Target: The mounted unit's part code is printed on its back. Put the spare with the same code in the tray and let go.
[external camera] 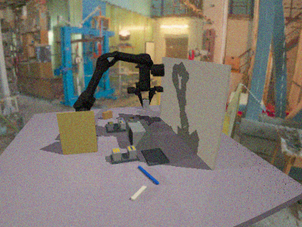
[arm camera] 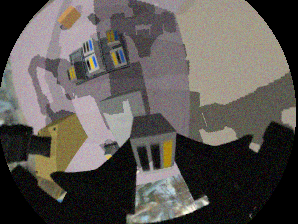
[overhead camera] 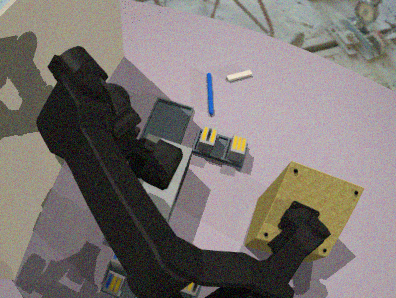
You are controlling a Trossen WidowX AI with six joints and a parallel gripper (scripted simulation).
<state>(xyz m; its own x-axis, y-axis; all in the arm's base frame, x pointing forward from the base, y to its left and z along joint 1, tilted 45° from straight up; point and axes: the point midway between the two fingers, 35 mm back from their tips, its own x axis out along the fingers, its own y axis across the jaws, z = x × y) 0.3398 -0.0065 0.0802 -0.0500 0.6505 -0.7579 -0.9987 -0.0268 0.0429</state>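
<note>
Right now the tray is 21 cm to the right of my gripper tip, 19 cm below it and 1 cm ahead of it. Round my gripper tip: grey spare (2 cm above); then mounted unit (15 cm below, 4 cm behind, 3 cm to the right); then grey wall panel (21 cm ahead, 3 cm above, 2 cm to the right).
</note>
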